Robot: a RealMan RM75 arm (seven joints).
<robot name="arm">
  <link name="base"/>
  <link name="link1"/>
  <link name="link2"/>
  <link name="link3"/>
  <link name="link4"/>
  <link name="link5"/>
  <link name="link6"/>
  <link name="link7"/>
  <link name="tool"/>
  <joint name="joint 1" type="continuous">
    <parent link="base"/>
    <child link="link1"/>
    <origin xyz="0 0 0.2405"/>
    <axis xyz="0 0 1"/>
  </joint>
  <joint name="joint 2" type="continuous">
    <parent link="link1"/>
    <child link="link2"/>
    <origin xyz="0 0 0"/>
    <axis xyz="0 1 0"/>
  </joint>
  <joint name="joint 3" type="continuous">
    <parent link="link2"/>
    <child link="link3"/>
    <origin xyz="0 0 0.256"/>
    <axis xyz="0 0 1"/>
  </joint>
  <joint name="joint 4" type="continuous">
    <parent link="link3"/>
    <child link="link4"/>
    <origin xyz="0 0 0"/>
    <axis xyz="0 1 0"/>
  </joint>
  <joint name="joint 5" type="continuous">
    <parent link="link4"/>
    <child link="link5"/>
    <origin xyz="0 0 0.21"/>
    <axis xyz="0 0 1"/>
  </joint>
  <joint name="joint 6" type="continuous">
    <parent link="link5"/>
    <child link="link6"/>
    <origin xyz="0 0 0"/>
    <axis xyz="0 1 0"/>
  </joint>
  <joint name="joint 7" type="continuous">
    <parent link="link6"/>
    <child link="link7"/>
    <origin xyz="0 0 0.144"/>
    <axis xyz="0 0 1"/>
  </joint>
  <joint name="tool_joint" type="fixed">
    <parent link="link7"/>
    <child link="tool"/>
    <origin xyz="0 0 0"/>
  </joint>
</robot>
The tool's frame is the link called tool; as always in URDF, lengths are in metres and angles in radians. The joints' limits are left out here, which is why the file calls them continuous.
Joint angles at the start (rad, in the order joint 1, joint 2, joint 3, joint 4, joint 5, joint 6, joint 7):
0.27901, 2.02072, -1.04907, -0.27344, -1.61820, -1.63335, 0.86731
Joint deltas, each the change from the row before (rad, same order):
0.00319, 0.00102, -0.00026, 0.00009, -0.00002, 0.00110, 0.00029
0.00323, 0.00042, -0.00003, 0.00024, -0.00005, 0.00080, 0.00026
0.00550, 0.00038, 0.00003, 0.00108, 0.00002, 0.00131, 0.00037
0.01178, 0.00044, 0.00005, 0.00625, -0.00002, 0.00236, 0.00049
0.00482, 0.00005, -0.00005, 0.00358, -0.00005, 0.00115, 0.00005
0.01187, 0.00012, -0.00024, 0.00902, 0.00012, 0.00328, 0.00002
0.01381, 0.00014, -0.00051, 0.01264, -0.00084, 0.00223, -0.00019
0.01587, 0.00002, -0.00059, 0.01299, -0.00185, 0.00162, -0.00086
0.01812, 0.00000, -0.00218, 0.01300, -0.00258, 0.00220, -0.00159
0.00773, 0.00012, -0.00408, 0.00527, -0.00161, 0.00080, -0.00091
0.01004, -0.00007, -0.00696, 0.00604, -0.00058, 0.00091, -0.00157
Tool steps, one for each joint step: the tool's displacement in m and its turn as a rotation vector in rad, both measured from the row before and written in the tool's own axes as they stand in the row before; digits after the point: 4 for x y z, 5 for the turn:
-0.0006, -0.0005, 0.0011, -0.00185, -0.00012, -0.00166
-0.0007, -0.0006, 0.0009, -0.00164, 0.00002, -0.00185
-0.0011, -0.0010, 0.0013, -0.00253, 0.00009, -0.00271
-0.0017, -0.0017, 0.0027, -0.00562, -0.00004, -0.00235
-0.0005, -0.0006, 0.0011, -0.00218, 0.00021, -0.00014
-0.0013, -0.0014, 0.0026, -0.00498, 0.00073, -0.00027
-0.0012, -0.0010, 0.0031, -0.00784, 0.00065, 0.00166
-0.0016, -0.0012, 0.0035, -0.01024, 0.00116, -0.00030
-0.0019, -0.0014, 0.0040, -0.01291, 0.00311, -0.00275
-0.0006, -0.0002, 0.0019, -0.00849, 0.00353, -0.00152
-0.0009, -0.0004, 0.0023, -0.01130, 0.00467, -0.00331

